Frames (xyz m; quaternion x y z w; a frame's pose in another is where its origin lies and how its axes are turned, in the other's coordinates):
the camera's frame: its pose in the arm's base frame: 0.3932 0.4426 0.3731 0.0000 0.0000 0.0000 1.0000
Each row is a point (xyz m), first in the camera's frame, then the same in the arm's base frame.
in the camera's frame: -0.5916 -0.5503 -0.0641
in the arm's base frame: -0.1984 -0.1077 0.3090
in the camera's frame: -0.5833 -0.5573 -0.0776
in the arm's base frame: -0.1901 -0.1147 0.2955
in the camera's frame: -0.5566 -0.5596 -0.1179
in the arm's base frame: -0.1634 -0.1170 0.2552
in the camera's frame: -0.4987 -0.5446 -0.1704
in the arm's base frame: -0.1055 -0.1020 0.2027
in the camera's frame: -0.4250 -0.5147 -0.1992
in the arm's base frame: -0.0318 -0.0721 0.1739
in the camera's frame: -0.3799 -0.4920 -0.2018
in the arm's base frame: 0.0133 -0.0494 0.1713
